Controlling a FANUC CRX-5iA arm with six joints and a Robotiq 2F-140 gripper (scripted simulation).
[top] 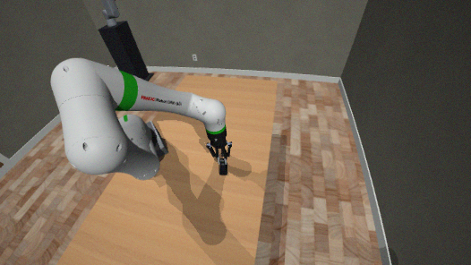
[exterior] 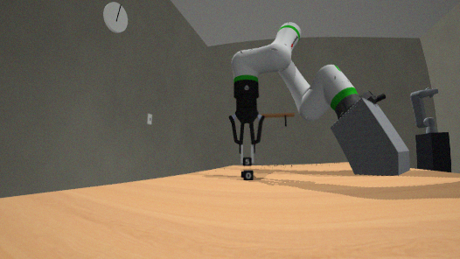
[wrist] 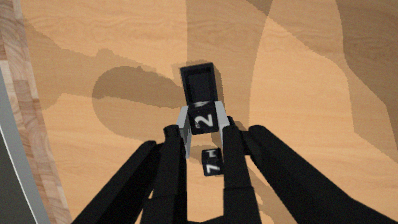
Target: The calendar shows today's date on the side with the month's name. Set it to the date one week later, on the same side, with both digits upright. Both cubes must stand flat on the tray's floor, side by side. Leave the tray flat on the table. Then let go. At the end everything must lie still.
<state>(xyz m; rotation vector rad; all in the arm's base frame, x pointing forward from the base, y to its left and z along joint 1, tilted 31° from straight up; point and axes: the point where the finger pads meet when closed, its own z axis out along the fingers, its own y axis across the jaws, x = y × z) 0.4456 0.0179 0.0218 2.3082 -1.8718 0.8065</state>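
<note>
The black tray lies 7 cm below my hand and 2 cm to the right of it. Also, from my hand: black calendar cube (3 cm below); black cube (9 cm to the left, 7 cm below, 1 cm behind).
</note>
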